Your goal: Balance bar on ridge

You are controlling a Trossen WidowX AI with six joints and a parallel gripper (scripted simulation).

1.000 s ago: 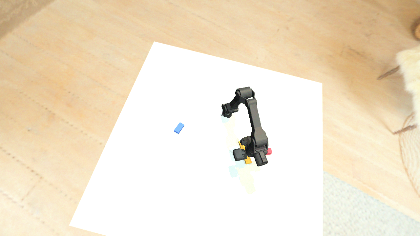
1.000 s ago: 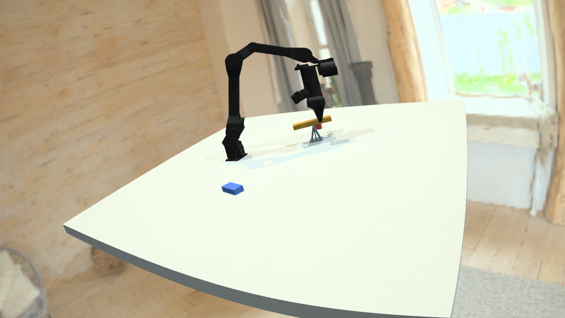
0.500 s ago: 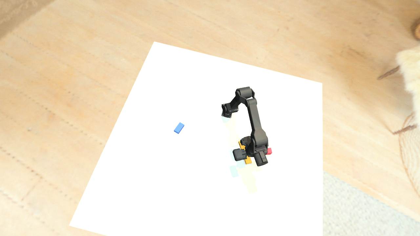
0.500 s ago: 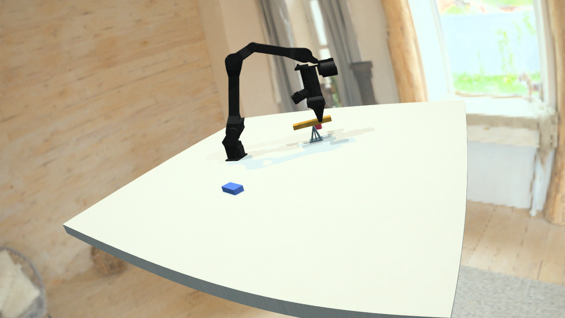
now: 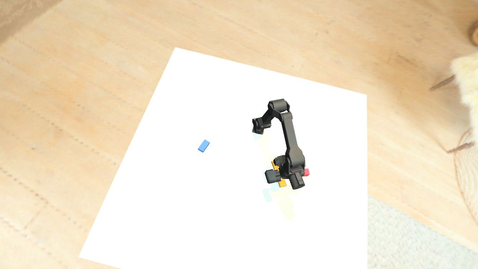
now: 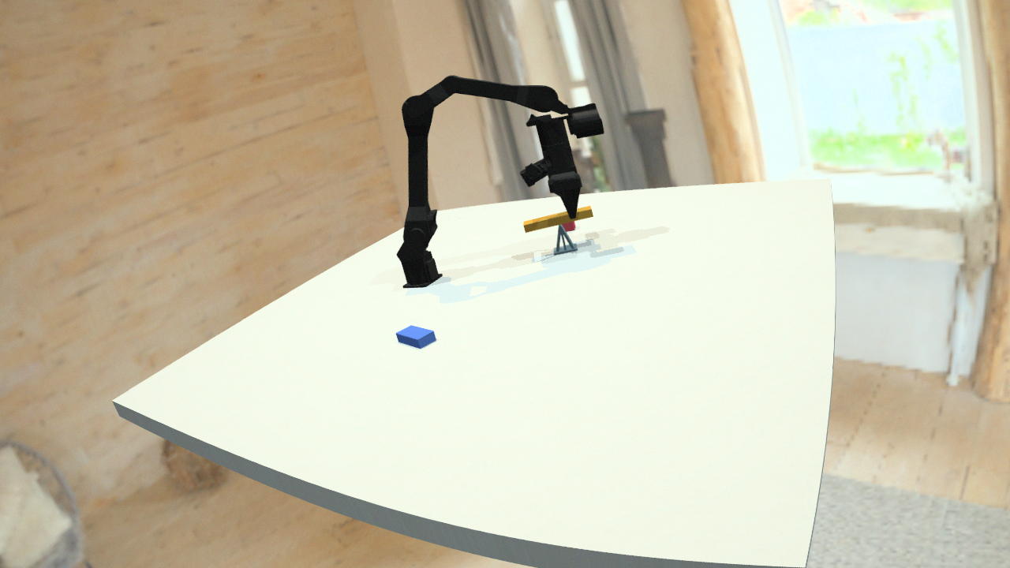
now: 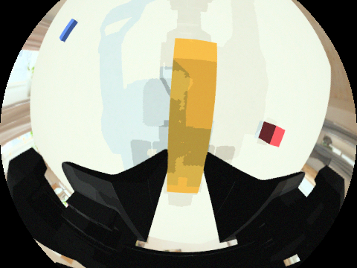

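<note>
The yellow bar is 30 mm behind my gripper tip and 10 mm to the right of it. The rest, counted from my gripper tip: red cube 140 mm to the left, 90 mm behind, 50 mm below; then blue flat block 430 mm to the right, 100 mm behind, 60 mm below.
</note>
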